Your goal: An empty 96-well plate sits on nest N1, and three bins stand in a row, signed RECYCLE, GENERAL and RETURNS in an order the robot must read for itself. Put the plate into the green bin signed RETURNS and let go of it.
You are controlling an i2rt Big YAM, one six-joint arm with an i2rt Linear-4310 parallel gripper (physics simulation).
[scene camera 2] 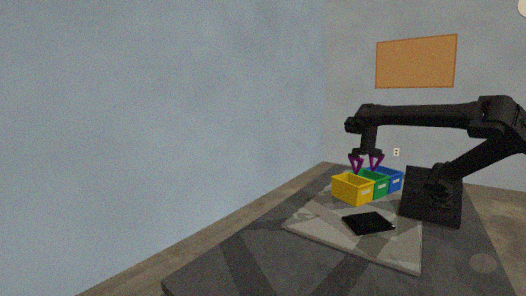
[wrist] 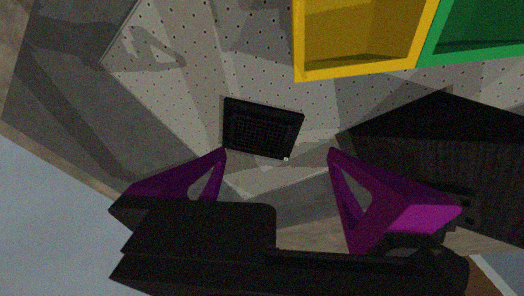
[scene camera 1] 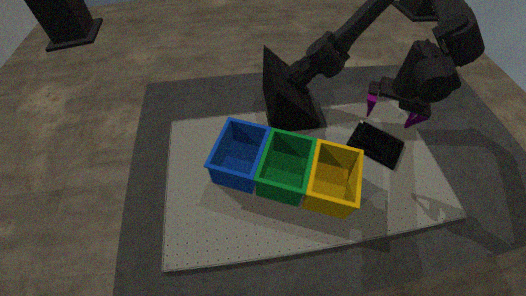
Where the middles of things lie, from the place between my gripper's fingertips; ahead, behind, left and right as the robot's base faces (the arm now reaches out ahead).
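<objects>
The black nest (wrist: 250, 107) is 4 cm behind my hand, 8 cm to the left of it and 18 cm below it. As for the black 96-well plate (scene camera 1: 369, 137), my hand is 17 cm above it, and also 4 cm past it and 8 cm to the right of it.
</objects>
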